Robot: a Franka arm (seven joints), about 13 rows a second.
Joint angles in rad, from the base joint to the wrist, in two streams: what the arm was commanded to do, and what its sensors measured. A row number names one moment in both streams.
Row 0, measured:
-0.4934, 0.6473, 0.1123, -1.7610, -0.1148, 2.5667, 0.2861
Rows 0 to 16, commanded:
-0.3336, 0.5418, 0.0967, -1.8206, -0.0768, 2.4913, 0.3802
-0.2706, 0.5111, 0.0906, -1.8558, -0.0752, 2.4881, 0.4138
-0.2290, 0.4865, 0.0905, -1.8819, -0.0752, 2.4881, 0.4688
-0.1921, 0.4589, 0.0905, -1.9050, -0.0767, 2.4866, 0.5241
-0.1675, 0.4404, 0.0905, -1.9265, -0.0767, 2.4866, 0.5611
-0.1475, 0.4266, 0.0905, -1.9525, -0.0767, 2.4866, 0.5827
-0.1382, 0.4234, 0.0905, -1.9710, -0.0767, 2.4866, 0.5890
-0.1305, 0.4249, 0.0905, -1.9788, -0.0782, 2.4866, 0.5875
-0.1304, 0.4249, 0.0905, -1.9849, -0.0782, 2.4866, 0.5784
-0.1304, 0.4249, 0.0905, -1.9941, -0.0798, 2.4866, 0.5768
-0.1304, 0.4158, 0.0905, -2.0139, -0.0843, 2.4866, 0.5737
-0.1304, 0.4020, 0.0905, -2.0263, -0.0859, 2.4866, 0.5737
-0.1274, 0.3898, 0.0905, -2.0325, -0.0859, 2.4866, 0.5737
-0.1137, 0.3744, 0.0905, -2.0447, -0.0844, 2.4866, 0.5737
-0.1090, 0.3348, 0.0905, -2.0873, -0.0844, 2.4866, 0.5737
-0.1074, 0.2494, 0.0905, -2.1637, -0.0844, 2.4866, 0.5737
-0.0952, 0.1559, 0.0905, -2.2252, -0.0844, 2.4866, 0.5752
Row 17, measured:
-0.1208, 0.3603, 0.1017, -2.0619, -0.1065, 2.4902, 0.5767
